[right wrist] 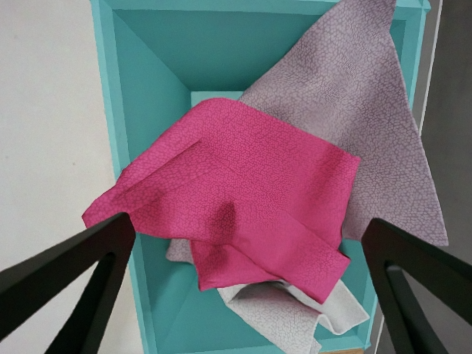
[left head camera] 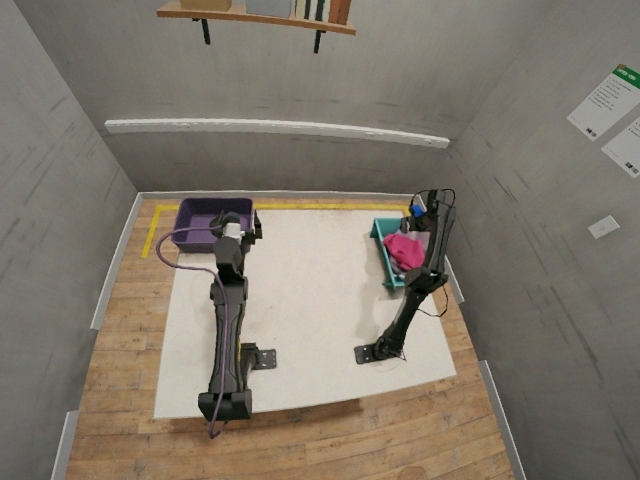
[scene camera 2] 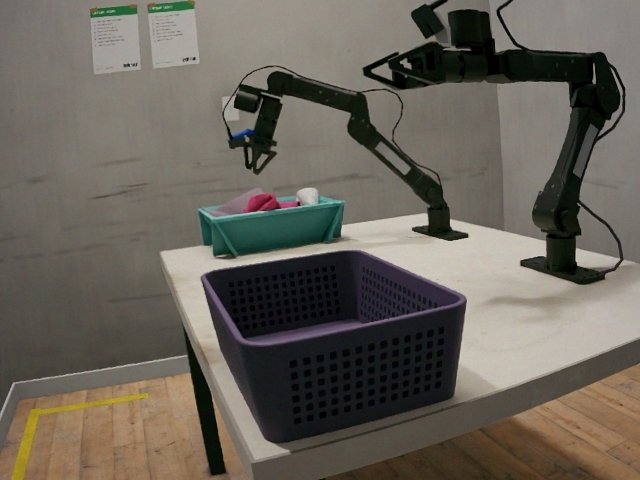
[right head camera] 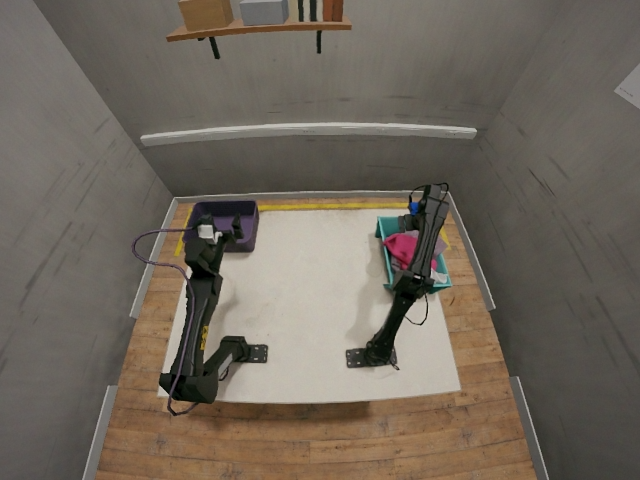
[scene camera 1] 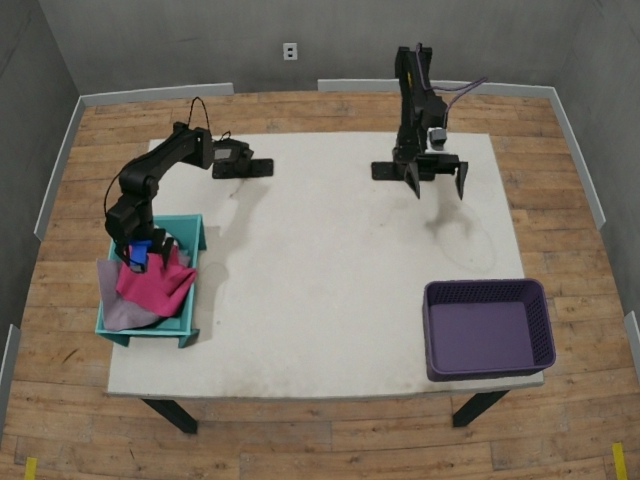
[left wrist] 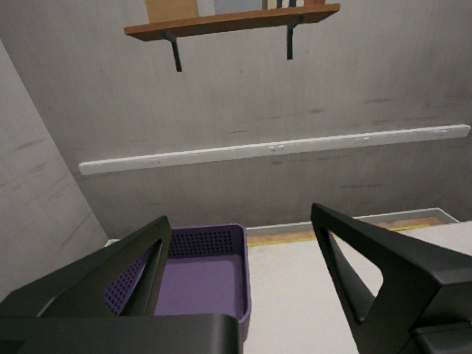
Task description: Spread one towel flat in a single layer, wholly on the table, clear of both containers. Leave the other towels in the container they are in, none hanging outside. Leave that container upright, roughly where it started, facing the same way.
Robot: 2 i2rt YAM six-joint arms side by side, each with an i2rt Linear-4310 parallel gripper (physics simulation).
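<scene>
The teal container (scene camera 1: 195, 232) (scene camera 2: 279, 229) (right wrist: 107, 100) stands upright with three towels in it. The pink towel (scene camera 1: 155, 289) (right wrist: 250, 185) lies crumpled on top, one corner reaching over the rim in the right wrist view. The mauve towel (scene camera 1: 111, 304) (right wrist: 340, 100) lies partly under it and extends past the opposite rim. The white towel (right wrist: 280, 310) (scene camera 2: 307, 196) is bunched at one end. My right gripper (right wrist: 247, 226) (scene camera 2: 253, 170) is open and empty, pointing down above the towels. My left gripper (left wrist: 239, 217) (scene camera 1: 439, 198) is open and empty, raised above the table.
The purple basket (scene camera 1: 491, 369) (scene camera 2: 361, 413) (left wrist: 246, 280) stands empty near a table corner, far from the teal container. The white table (scene camera 1: 310, 258) lies between the two containers. A shelf (left head camera: 258, 15) (left wrist: 230, 21) hangs on the wall above.
</scene>
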